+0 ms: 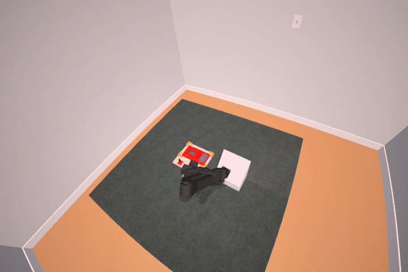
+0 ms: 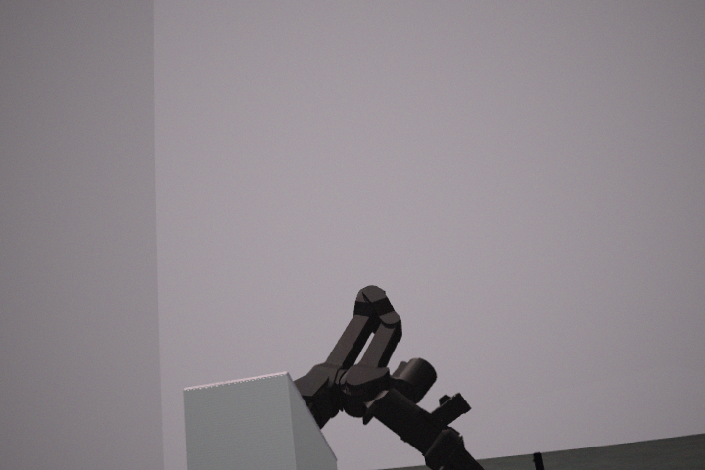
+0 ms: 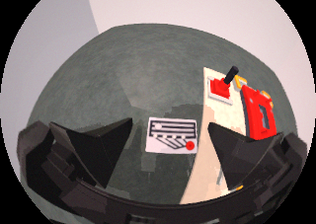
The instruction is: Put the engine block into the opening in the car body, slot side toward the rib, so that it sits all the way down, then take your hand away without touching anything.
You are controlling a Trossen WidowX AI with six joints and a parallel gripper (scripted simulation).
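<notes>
Right now my gripper tip is 1 cm past the engine block and 1 cm above it.
</notes>
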